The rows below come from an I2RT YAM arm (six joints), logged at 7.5 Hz.
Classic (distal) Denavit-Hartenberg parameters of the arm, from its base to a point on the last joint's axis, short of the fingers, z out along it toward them. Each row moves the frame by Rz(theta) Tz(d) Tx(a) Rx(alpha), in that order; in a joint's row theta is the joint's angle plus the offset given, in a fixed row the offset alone. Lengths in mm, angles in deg.
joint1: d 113.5  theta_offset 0  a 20  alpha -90
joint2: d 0  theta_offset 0  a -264  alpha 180
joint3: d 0  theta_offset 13.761  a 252.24  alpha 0
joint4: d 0  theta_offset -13.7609  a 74  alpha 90
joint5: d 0  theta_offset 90  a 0  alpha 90
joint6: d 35.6  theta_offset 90  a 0  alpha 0
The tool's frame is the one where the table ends.
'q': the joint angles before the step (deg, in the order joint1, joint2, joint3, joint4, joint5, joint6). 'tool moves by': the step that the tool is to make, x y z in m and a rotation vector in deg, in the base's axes. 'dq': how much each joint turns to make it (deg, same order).
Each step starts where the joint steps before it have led.
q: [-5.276, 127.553, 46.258, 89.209, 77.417, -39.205]
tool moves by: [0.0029, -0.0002, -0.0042, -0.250, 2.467, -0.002]
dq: [0.010, 1.132, 0.814, -0.002, -0.053, -2.166]
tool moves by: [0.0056, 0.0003, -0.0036, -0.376, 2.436, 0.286]
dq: [0.122, 1.365, 1.485, -0.003, -0.242, -2.574]
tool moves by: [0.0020, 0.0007, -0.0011, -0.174, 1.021, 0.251]
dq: [0.133, 0.437, 0.495, 0.007, -0.152, -1.095]
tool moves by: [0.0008, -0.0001, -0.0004, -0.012, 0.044, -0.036]
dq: [-0.004, 0.181, 0.230, -0.006, 0.030, -0.089]
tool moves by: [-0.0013, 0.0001, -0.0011, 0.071, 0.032, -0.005]
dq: [-0.002, 0.018, -0.331, 0.020, 0.012, 0.298]
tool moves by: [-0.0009, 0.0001, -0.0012, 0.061, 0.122, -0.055]
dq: [0.005, 0.087, -0.214, -0.009, 0.066, 0.188]
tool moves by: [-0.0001, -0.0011, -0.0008, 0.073, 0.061, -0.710]
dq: [-0.161, 0.191, 0.130, 0.000, 0.553, -0.007]
